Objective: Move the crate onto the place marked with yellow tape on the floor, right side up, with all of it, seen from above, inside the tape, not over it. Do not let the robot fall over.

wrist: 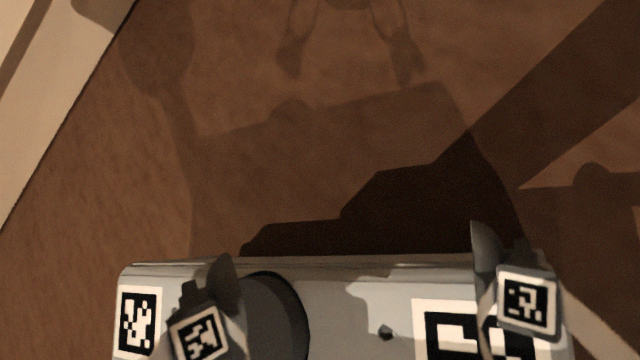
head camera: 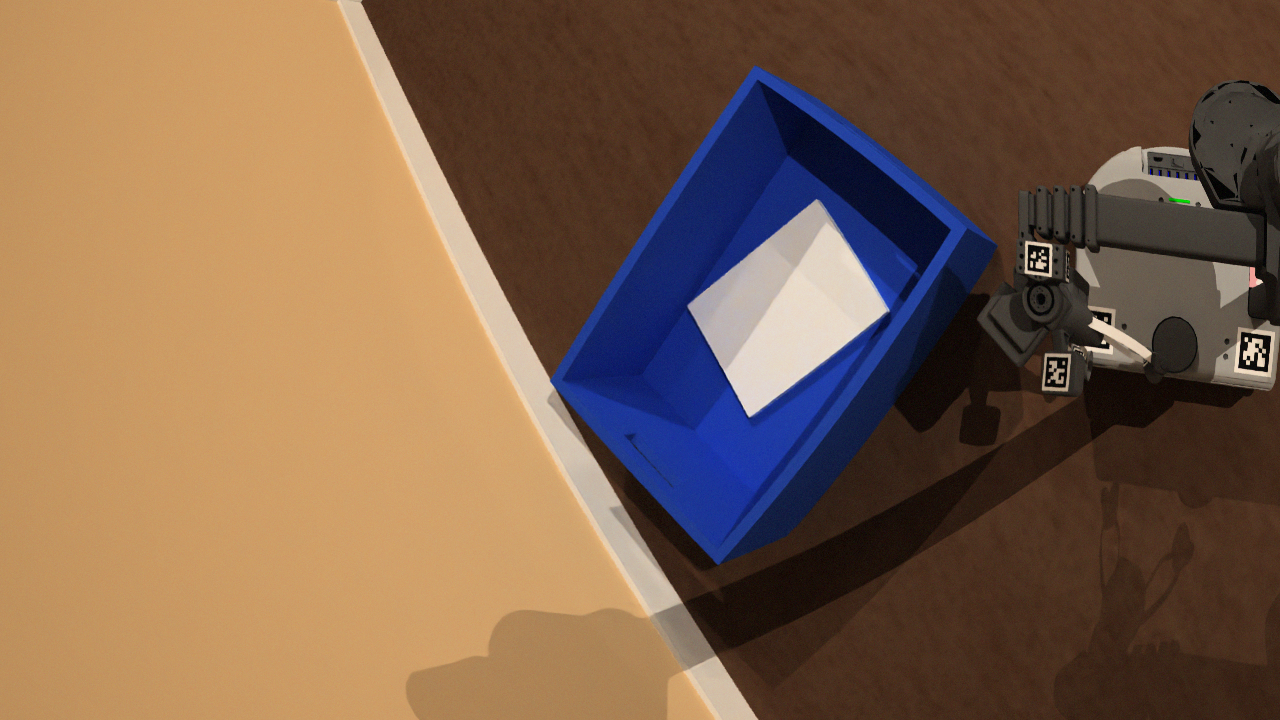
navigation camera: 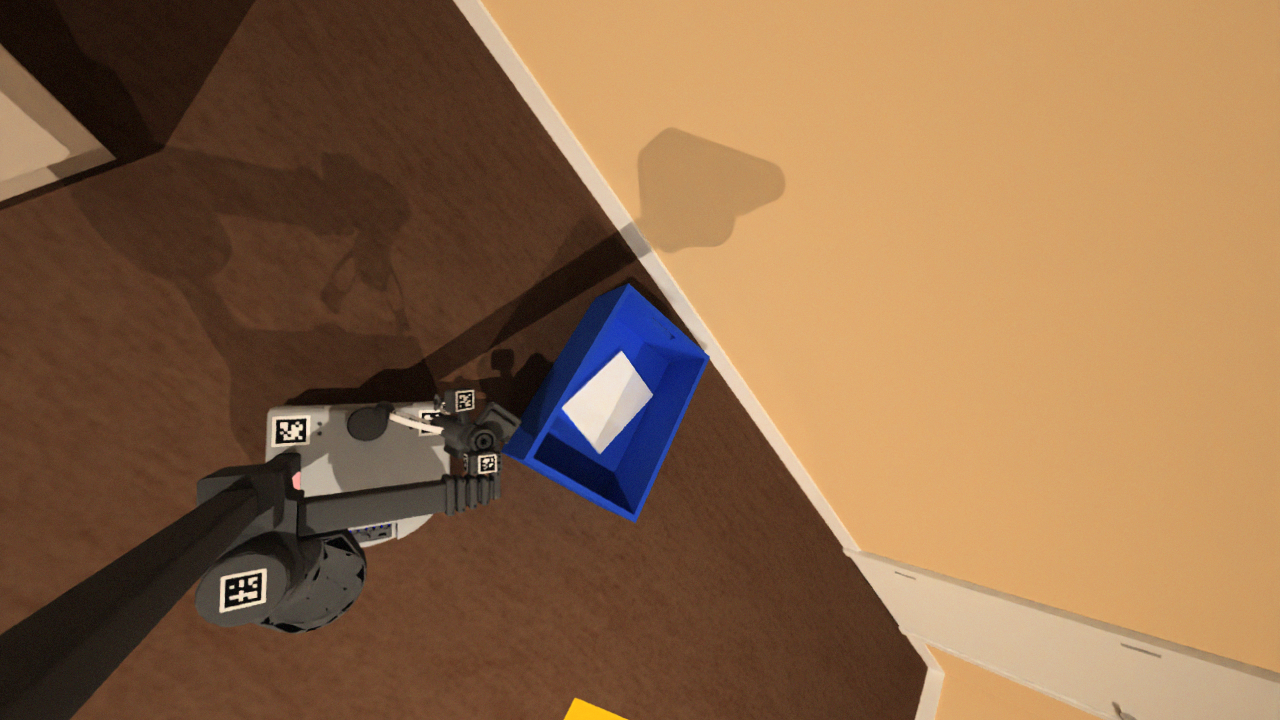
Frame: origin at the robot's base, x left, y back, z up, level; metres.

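Where they show: gripper, fingertip midpoint: [wrist: 348, 266] [head camera: 1126, 371] [navigation camera: 407, 403]; robot's base, link origin: [wrist: 356, 300] [head camera: 1171, 341] [navigation camera: 367, 422].
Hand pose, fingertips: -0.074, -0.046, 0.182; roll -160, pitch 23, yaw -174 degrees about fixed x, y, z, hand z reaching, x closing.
Things, the pixels of their centre, and the offset from my fingertips, as dx, dy, dz.
- blue crate, body centre: [head camera: 782, 310] [navigation camera: 613, 400] -0.588, +0.015, -0.071
- white block, body centre: [head camera: 787, 307] [navigation camera: 610, 400] -0.625, +0.018, -0.155
The blue crate [head camera: 716, 205] [navigation camera: 666, 402] stands upright on the floor, its open top up. One corner is at or very near the white baseboard, and the opposite long side faces the robot. A white block [head camera: 796, 313] [navigation camera: 608, 402] lies inside it. My gripper [wrist: 348, 266] is open and empty, its fingers apart above the robot's own base; the crate does not show in the wrist view. In the head and navigation views the wrist is beside the crate's near side, with a small gap in the head view. A piece of yellow tape [navigation camera: 592, 712] shows at the navigation view's bottom edge; the rest is cut off.
The robot base [head camera: 1154, 259] [navigation camera: 375, 465] stands close beside the crate. A tan wall [head camera: 223, 268] [navigation camera: 939, 268] with a white baseboard [head camera: 474, 268] [navigation camera: 778, 456] runs behind the crate. A white panel [navigation camera: 1056, 617] is at the lower right. A pale cabinet [navigation camera: 35, 152] [wrist: 60, 75] stands on the robot's other side.
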